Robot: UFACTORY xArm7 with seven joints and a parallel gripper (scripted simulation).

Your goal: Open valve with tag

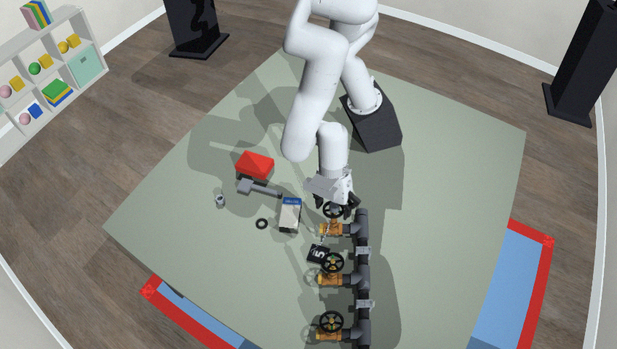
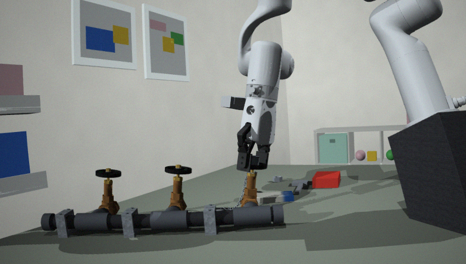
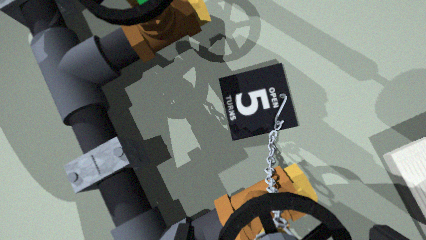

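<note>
Right now my hand is 20 mm below the grey cap. Round my hand: black washer (50 mm ahead, 220 mm to the right, 120 mm below); blue box (10 mm behind, 150 mm to the right, 110 mm below); black tag (100 mm ahead, 20 mm to the right, 120 mm below).
</note>
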